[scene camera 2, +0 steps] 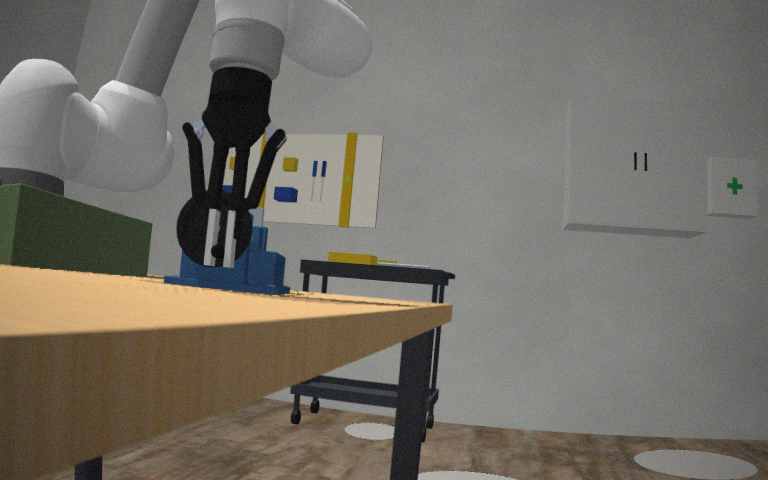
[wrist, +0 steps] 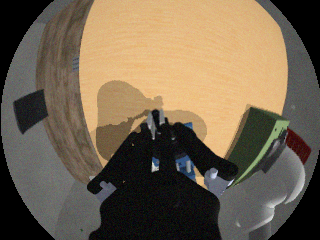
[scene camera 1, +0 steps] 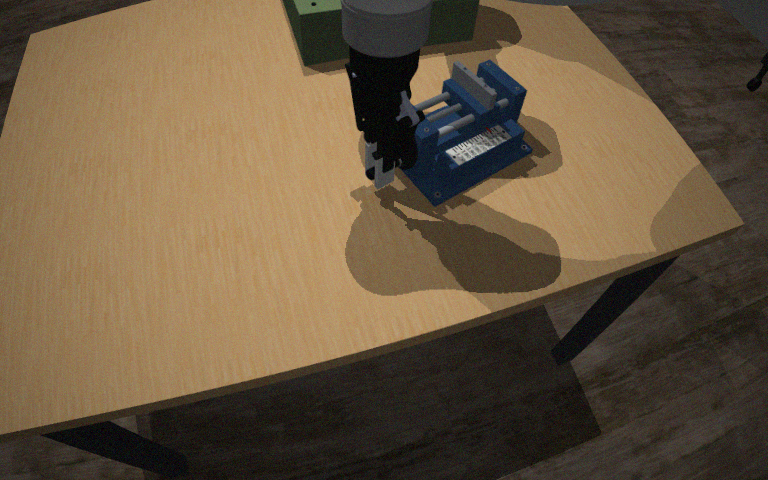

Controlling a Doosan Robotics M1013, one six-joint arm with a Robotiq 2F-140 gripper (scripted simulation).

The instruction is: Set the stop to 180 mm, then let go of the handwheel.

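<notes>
Scene camera 2 gives me my gripper (scene camera 2: 218, 266), and a handwheel too (scene camera 2: 190, 225). In scene camera 1 I can see a stop block (scene camera 1: 476, 97), and there's my gripper again (scene camera 1: 379, 177). The wrist view has the gripper as well (wrist: 157, 115).
</notes>
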